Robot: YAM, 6 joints.
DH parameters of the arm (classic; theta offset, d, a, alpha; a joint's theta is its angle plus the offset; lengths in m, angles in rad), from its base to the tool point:
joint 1: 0 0.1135 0.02 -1.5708
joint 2: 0 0 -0.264 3.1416
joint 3: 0.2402 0 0.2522 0
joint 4: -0.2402 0 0.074 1.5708
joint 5: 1.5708 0 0 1.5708
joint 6: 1.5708 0.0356 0 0
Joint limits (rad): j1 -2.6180..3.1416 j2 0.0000..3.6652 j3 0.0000..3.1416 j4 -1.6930..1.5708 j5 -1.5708..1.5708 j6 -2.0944..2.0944
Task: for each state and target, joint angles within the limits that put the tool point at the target. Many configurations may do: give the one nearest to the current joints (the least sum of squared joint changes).
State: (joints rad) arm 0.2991 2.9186 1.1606 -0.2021 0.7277 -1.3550
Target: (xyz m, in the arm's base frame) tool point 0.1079 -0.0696 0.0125
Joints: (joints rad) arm -0.3485 2.2527 0.5092 -0.7909 0.9316 -1.3550
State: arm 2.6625 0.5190 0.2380 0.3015 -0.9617 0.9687
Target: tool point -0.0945 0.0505 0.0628
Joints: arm 2.4225 1.1464 0.0000 -0.0399 -0.7493 0.9687
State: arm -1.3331 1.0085 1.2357 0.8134 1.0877 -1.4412
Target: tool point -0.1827 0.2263 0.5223
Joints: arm -1.0006 0.3373 1.6758 0.9298 1.0944 -1.4412
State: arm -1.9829 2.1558 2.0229 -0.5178 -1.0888 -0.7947
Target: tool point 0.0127 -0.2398 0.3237
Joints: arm -1.6516 1.3149 1.2224 -1.0725 -1.1181 -0.7947
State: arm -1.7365 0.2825 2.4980 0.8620 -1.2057 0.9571
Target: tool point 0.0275 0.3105 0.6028
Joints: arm -1.5581 0.7797 2.4243 0.7166 -1.0816 0.9571
